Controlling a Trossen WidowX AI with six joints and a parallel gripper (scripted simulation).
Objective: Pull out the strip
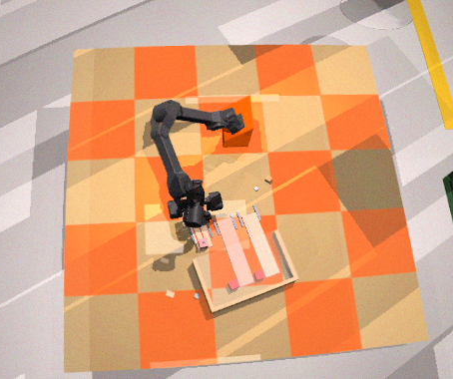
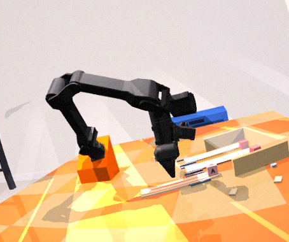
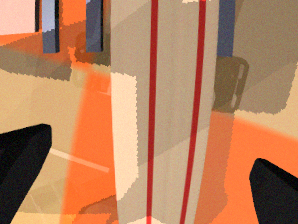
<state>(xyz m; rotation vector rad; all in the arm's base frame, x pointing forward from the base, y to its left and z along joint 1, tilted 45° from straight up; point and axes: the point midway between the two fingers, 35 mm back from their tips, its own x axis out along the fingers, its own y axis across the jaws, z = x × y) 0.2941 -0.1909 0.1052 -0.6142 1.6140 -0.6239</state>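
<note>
Now: gripper tip 40 mm above the red-lined strip and 10 mm short of it.
</note>
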